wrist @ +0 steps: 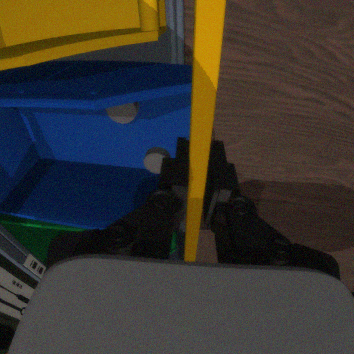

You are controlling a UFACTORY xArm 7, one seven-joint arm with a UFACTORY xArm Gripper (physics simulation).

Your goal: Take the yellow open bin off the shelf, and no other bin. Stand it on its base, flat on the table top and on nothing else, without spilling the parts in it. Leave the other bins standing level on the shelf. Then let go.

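Frame: origin at the arm's base, x back, y left, z down, level; metres.
Where they show: gripper, fingertip midpoint: [196,157].
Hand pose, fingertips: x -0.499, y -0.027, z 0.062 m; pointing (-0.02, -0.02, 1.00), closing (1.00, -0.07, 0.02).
Observation:
Things, the pixels of their top centre, and the offset from my fingertips. "spot": a spot on its surface instead. Level surfaces: height alone.
- long yellow strip at its top centre: [196,177] dx +0.000, dy -0.001, dz -0.019 m
- yellow bin at a spot on its surface: [70,20] spot: dx -0.097, dy -0.060, dz +0.052 m
- shelf at a spot on its surface: [178,30] spot: dx -0.023, dy -0.061, dz +0.050 m
- blue bin at its top centre: [57,182] dx -0.080, dy +0.015, dz -0.024 m
- green bin at its top centre: [85,255] dx -0.086, dy +0.126, dz -0.020 m
- barcode label at a spot on its surface: [35,265] spot: dx -0.126, dy +0.118, dz -0.042 m
- brown wooden table top at its surface level: dz +0.061 m
A long yellow strip [206,65] runs down the wrist view and narrows towards the bottom. My gripper [196,157] is shut on it, with one dark finger on each side. I cannot tell whether the strip is part of a bin or of the shelf. A yellow bin [70,20] shows in part at the upper left, apart from the fingers. Its contents and base cannot be made out. The left finger overlaps the blue bin behind it. The shelf [178,30] shows as grey edges beside the yellow bin.
A blue bin [95,192] lies left of the strip, with two round grey parts [123,112] [156,160] in it. Part of a green bin [32,237] shows below it. A barcode label [35,265] is at the lower left. The brown wooden table top [295,100] spreads at the right.

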